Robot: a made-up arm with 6 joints. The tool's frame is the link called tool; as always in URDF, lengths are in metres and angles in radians. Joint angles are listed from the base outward.
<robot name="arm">
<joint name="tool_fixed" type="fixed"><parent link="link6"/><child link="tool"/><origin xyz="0 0 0"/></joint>
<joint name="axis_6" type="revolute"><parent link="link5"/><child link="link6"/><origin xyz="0 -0.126 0" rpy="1.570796 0 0"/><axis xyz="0 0 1"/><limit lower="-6.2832" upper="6.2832"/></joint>
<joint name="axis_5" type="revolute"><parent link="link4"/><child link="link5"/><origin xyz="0 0 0" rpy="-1.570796 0 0"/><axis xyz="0 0 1"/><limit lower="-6.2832" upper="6.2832"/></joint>
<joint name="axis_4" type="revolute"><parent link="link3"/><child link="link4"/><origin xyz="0 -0.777 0" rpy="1.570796 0 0"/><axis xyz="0 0 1"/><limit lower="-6.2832" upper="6.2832"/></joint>
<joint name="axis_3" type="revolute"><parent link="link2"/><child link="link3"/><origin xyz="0 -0.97 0"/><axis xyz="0 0 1"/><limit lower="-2.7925" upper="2.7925"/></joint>
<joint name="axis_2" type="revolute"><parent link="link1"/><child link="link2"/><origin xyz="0 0.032 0" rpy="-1.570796 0 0"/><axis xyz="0 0 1"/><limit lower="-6.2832" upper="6.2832"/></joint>
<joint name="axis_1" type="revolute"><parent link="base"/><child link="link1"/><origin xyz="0 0 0.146"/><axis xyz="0 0 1"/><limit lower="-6.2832" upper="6.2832"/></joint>
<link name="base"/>
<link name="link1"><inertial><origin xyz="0.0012 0.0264 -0.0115"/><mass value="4.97"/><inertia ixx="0.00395" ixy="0" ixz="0" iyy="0.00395" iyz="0" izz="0.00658"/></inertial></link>
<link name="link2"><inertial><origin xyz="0.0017 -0.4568 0.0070"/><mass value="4.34"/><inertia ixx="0.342" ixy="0" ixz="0" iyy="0.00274" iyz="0" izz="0.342"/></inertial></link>
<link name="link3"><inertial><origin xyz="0.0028 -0.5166 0.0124"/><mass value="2.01"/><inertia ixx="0.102" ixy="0" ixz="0" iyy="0.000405" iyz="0" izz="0.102"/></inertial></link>
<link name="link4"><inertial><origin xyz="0.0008 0.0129 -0.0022"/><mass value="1.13"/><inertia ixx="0.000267" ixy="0" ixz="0" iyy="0.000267" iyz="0" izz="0.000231"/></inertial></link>
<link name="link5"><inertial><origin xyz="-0.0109 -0.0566 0.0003"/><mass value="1.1"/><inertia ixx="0.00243" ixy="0" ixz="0" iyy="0.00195" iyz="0" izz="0.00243"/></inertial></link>
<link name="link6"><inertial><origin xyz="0.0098 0.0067 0.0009"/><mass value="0.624"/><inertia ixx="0.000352" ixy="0" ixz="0" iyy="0.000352" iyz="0" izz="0.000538"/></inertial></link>
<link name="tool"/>
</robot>
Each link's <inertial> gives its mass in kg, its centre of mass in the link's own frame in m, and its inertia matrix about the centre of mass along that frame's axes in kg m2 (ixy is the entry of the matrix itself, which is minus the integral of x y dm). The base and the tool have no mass. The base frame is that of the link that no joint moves.
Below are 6 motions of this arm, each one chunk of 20 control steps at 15 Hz.
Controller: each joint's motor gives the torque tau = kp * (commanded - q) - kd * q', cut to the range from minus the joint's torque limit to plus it. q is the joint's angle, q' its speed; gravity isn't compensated. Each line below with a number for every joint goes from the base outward.
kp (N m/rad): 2.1 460 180 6 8.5 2.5
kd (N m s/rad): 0.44 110 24 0.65 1.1 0.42
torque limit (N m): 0.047 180 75 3.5 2.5 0.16
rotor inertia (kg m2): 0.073 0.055 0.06 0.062 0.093 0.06
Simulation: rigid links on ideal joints. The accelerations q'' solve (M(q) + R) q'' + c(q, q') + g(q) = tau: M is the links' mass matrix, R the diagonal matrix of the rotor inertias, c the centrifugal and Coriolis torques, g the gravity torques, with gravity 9.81 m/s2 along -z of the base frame. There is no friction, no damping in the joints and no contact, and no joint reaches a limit. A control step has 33 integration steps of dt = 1/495 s. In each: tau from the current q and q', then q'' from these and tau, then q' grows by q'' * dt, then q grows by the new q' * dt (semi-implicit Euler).
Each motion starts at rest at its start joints. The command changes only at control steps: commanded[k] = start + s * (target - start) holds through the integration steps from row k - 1 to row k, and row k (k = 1, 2, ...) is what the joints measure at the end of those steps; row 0 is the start. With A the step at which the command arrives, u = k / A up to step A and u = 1 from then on. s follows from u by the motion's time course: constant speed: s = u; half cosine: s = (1 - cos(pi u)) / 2; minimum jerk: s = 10 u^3 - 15 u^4 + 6 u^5; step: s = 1 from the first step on.
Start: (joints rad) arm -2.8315 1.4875 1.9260 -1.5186 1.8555 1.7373
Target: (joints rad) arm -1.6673 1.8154 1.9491 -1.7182 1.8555 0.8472
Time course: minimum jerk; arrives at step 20
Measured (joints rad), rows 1 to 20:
1: -2.8314 1.5038 1.9130 -1.5235 1.8481 1.7379
2: -2.8312 1.5295 1.8947 -1.5422 1.8147 1.7402
3: -2.8310 1.5528 1.8815 -1.5691 1.7672 1.7427
4: -2.8308 1.5728 1.8740 -1.5957 1.7234 1.7420
5: -2.8306 1.5906 1.8703 -1.6168 1.6933 1.7359
6: -2.8305 1.6079 1.8686 -1.6321 1.6790 1.7232
7: -2.8303 1.6258 1.8677 -1.6438 1.6775 1.7039
8: -2.8300 1.6452 1.8669 -1.6553 1.6837 1.6779
9: -2.8297 1.6665 1.8661 -1.6694 1.6929 1.6452
10: -2.8295 1.6897 1.8650 -1.6871 1.7017 1.6057
11: -2.8291 1.7145 1.8639 -1.7084 1.7081 1.5596
12: -2.8288 1.7403 1.8627 -1.7320 1.7117 1.5070
13: -2.8284 1.7665 1.8617 -1.7563 1.7126 1.4479
14: -2.8279 1.7921 1.8607 -1.7795 1.7118 1.3825
15: -2.8274 1.8163 1.8599 -1.8000 1.7099 1.3108
16: -2.8268 1.8382 1.8593 -1.8168 1.7077 1.2328
17: -2.8260 1.8573 1.8587 -1.8296 1.7057 1.1486
18: -2.8251 1.8731 1.8581 -1.8383 1.7045 1.0601
19: -2.8241 1.8853 1.8574 -1.8433 1.7041 0.9782
20: -2.8229 1.8941 1.8564 -1.8456 1.7048 0.9112

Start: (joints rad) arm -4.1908 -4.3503 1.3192 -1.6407 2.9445 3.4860
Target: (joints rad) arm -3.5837 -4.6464 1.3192 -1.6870 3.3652 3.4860
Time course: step
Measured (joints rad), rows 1 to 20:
1: -4.1914 -4.3679 1.3335 -1.6458 2.9821 3.4848
2: -4.1929 -4.3966 1.3402 -1.6556 3.0813 3.4825
3: -4.1946 -4.4248 1.3330 -1.6683 3.1951 3.4810
4: -4.1957 -4.4497 1.3201 -1.6806 3.2920 3.4813
5: -4.1962 -4.4702 1.3085 -1.6888 3.3596 3.4832
6: -4.1963 -4.4859 1.3017 -1.6919 3.3980 3.4861
7: -4.1961 -4.4970 1.3000 -1.6911 3.4136 3.4892
8: -4.1957 -4.5038 1.3023 -1.6888 3.4149 3.4918
9: -4.1952 -4.5073 1.3069 -1.6867 3.4089 3.4936
10: -4.1948 -4.5085 1.3123 -1.6858 3.4009 3.4945
11: -4.1944 -4.5081 1.3175 -1.6859 3.3939 3.4946
12: -4.1940 -4.5071 1.3216 -1.6867 3.3889 3.4941
13: -4.1936 -4.5059 1.3245 -1.6876 3.3862 3.4934
14: -4.1931 -4.5049 1.3262 -1.6884 3.3851 3.4925
15: -4.1926 -4.5041 1.3269 -1.6888 3.3852 3.4917
16: -4.1921 -4.5037 1.3269 -1.6889 3.3857 3.4911
17: -4.1915 -4.5036 1.3264 -1.6888 3.3864 3.4907
18: -4.1909 -4.5037 1.3259 -1.6885 3.3869 3.4906
19: -4.1902 -4.5038 1.3253 -1.6882 3.3872 3.4905
20: -4.1895 -4.5040 1.3249 -1.6880 3.3874 3.4906

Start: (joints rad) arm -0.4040 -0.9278 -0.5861 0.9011 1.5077 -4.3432
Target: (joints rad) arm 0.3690 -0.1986 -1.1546 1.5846 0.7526 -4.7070
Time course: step
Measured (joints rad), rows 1 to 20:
1: -0.4017 -0.8216 -0.8378 0.9819 1.3823 -4.3436
2: -0.3991 -0.7166 -1.0622 1.2493 1.1402 -4.3572
3: -0.3995 -0.6356 -1.2077 1.5705 0.9086 -4.3888
4: -0.4012 -0.5718 -1.2956 1.8220 0.7547 -4.4398
5: -0.4014 -0.5198 -1.3397 1.9439 0.6891 -4.5087
6: -0.3997 -0.4762 -1.3533 1.9472 0.6865 -4.5847
7: -0.3968 -0.4391 -1.3493 1.8805 0.7126 -4.6552
8: -0.3938 -0.4076 -1.3380 1.7936 0.7423 -4.7175
9: -0.3912 -0.3812 -1.3258 1.7197 0.7632 -4.7710
10: -0.3892 -0.3595 -1.3162 1.6732 0.7731 -4.8153
11: -0.3877 -0.3425 -1.3105 1.6545 0.7747 -4.8501
12: -0.3866 -0.3297 -1.3088 1.6567 0.7720 -4.8753
13: -0.3857 -0.3209 -1.3104 1.6706 0.7683 -4.8910
14: -0.3849 -0.3153 -1.3142 1.6881 0.7654 -4.8970
15: -0.3842 -0.3123 -1.3192 1.7039 0.7641 -4.8936
16: -0.3836 -0.3110 -1.3245 1.7156 0.7641 -4.8808
17: -0.3829 -0.3110 -1.3292 1.7227 0.7648 -4.8587
18: -0.3822 -0.3116 -1.3332 1.7261 0.7656 -4.8279
19: -0.3814 -0.3125 -1.3361 1.7269 0.7662 -4.7933
20: -0.3807 -0.3133 -1.3380 1.7263 0.7663 -4.7613

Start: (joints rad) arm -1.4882 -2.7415 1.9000 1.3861 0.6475 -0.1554
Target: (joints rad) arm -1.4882 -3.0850 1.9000 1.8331 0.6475 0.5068
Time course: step
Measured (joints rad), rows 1 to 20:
1: -1.4863 -2.7943 1.9065 1.4509 0.6314 -0.1500
2: -1.4834 -2.8795 1.8843 1.5897 0.6266 -0.1340
3: -1.4809 -2.9556 1.8310 1.7500 0.6406 -0.1047
4: -1.4786 -3.0164 1.7684 1.8955 0.6660 -0.0597
5: -1.4760 -3.0641 1.7146 2.0027 0.6976 0.0020
6: -1.4731 -3.1011 1.6781 2.0631 0.7298 0.0802
7: -1.4703 -3.1284 1.6597 2.0816 0.7563 0.1737
8: -1.4680 -3.1468 1.6560 2.0703 0.7719 0.2786
9: -1.4668 -3.1575 1.6622 2.0434 0.7748 0.3795
10: -1.4666 -3.1623 1.6738 2.0119 0.7665 0.4695
11: -1.4673 -3.1630 1.6873 1.9832 0.7514 0.5481
12: -1.4686 -3.1614 1.7000 1.9608 0.7341 0.6150
13: -1.4701 -3.1590 1.7104 1.9456 0.7184 0.6700
14: -1.4716 -3.1566 1.7178 1.9370 0.7067 0.7130
15: -1.4730 -3.1547 1.7222 1.9336 0.6997 0.7438
16: -1.4742 -3.1535 1.7241 1.9338 0.6970 0.7622
17: -1.4753 -3.1529 1.7242 1.9361 0.6973 0.7681
18: -1.4763 -3.1528 1.7231 1.9395 0.6995 0.7615
19: -1.4772 -3.1530 1.7216 1.9430 0.7024 0.7423
20: -1.4781 -3.1534 1.7200 1.9461 0.7052 0.7107

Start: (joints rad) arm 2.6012 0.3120 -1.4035 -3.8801 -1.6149 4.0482
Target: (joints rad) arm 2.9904 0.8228 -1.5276 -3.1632 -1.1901 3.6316
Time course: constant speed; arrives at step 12
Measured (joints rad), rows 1 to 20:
1: 2.6030 0.3215 -1.4347 -3.8764 -1.6139 4.0449
2: 2.6055 0.3361 -1.4878 -3.8774 -1.6164 4.0337
3: 2.6087 0.3530 -1.5407 -3.8795 -1.6114 4.0141
4: 2.6136 0.3740 -1.5851 -3.8737 -1.5925 3.9873
5: 2.6210 0.4003 -1.6183 -3.8522 -1.5603 3.9549
6: 2.6313 0.4322 -1.6401 -3.8109 -1.5193 3.9188
7: 2.6448 0.4692 -1.6526 -3.7498 -1.4745 3.8805
8: 2.6615 0.5105 -1.6584 -3.6724 -1.4301 3.8414
9: 2.6805 0.5552 -1.6601 -3.5843 -1.3889 3.8025
10: 2.7005 0.6023 -1.6599 -3.4914 -1.3518 3.7641
11: 2.7202 0.6510 -1.6596 -3.3987 -1.3188 3.7266
12: 2.7383 0.7009 -1.6600 -3.3092 -1.2887 3.6900
13: 2.7534 0.7460 -1.6566 -3.2327 -1.2702 3.6568
14: 2.7654 0.7828 -1.6494 -3.1787 -1.2668 3.6304
15: 2.7750 0.8119 -1.6416 -3.1482 -1.2736 3.6120
16: 2.7829 0.8344 -1.6354 -3.1375 -1.2849 3.6012
17: 2.7894 0.8514 -1.6316 -3.1401 -1.2961 3.5966
18: 2.7949 0.8640 -1.6300 -3.1496 -1.3047 3.5965
19: 2.7997 0.8729 -1.6302 -3.1609 -1.3095 3.5992
20: 2.8039 0.8790 -1.6317 -3.1707 -1.3107 3.6033

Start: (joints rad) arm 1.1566 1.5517 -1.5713 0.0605 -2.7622 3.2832
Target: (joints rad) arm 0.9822 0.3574 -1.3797 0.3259 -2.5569 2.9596
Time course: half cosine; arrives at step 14
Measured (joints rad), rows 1 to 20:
1: 1.1567 1.5660 -1.5818 0.0614 -2.7613 3.2828
2: 1.1570 1.5843 -1.5850 0.0651 -2.7621 3.2806
3: 1.1574 1.5898 -1.5707 0.0723 -2.7692 3.2745
4: 1.1576 1.5764 -1.5434 0.0838 -2.7820 3.2631
5: 1.1575 1.5420 -1.5093 0.1002 -2.7963 3.2455
6: 1.1569 1.4866 -1.4735 0.1217 -2.8065 3.2216
7: 1.1556 1.4116 -1.4398 0.1477 -2.8086 3.1920
8: 1.1531 1.3196 -1.4107 0.1770 -2.8005 3.1581
9: 1.1492 1.2140 -1.3887 0.2082 -2.7817 3.1216
10: 1.1429 1.0991 -1.3756 0.2395 -2.7530 3.0845
11: 1.1330 0.9800 -1.3731 0.2690 -2.7154 3.0487
12: 1.1175 0.8618 -1.3820 0.2952 -2.6701 3.0162
13: 1.0933 0.7503 -1.4024 0.3168 -2.6186 2.9888
14: 1.0580 0.6511 -1.4333 0.3332 -2.5626 2.9680
15: 1.0156 0.5681 -1.4706 0.3434 -2.5060 2.9546
16: 0.9761 0.5017 -1.5073 0.3449 -2.4558 2.9477
17: 0.9468 0.4507 -1.5377 0.3365 -2.4188 2.9455
18: 0.9275 0.4130 -1.5587 0.3218 -2.3981 2.9462
19: 0.9155 0.3862 -1.5701 0.3068 -2.3923 2.9484
20: 0.9082 0.3679 -1.5734 0.2964 -2.3977 2.9512

